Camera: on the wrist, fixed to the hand. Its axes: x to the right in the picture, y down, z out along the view.
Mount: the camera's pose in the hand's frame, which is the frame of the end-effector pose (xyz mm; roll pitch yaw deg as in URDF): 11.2 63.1 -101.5 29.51 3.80 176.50
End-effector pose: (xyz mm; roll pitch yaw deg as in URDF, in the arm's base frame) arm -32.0 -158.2 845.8 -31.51 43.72 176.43
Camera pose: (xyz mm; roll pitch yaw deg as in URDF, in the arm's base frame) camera 42.3 -163.6 751.7 61.97 -38.64 -4.84
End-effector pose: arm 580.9 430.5 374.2 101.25 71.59 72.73
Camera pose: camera 521.7 533.8 389.4 -59.91 -75.45 -119.47
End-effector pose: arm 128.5 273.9 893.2 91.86 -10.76 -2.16
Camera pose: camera 130.9 373.3 960.5 -62.81 7.12 174.13
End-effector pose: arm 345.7 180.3 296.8 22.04 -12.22 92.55
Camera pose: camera 248.1 201.8 230.4 6.48 14.39 -92.27
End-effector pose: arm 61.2 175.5 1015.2 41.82 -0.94 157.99
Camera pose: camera 7.3 73.6 981.8 -12.30 1.44 -27.15
